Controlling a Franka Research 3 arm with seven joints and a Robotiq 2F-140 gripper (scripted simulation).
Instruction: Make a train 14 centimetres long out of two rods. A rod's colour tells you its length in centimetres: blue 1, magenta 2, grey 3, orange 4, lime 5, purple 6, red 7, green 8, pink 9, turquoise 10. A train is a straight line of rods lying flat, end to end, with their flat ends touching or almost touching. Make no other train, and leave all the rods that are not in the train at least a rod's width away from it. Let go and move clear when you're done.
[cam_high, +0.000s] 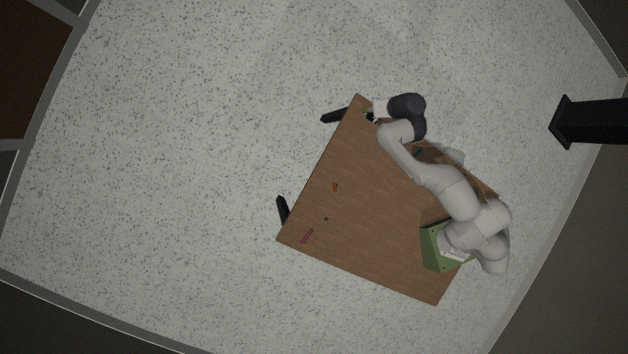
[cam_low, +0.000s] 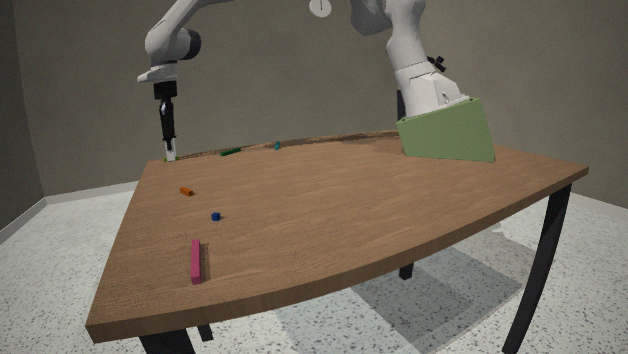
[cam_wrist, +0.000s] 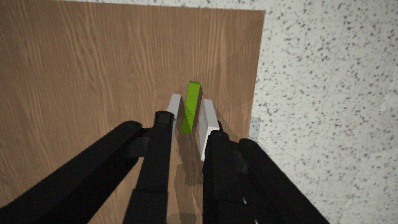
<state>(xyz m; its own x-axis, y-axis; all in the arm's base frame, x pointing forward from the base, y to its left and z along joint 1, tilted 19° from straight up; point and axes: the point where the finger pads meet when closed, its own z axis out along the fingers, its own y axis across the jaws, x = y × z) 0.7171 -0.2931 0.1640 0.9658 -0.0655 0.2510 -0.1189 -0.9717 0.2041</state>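
Right now the lime rod is 3 cm below my hand. Also, from my hand: orange rod: 39 cm to the left, 5 cm behind, 3 cm below; then green rod: 19 cm behind, 3 cm to the left, 3 cm below; then turquoise rod: 35 cm behind, 3 cm to the left, 3 cm below.
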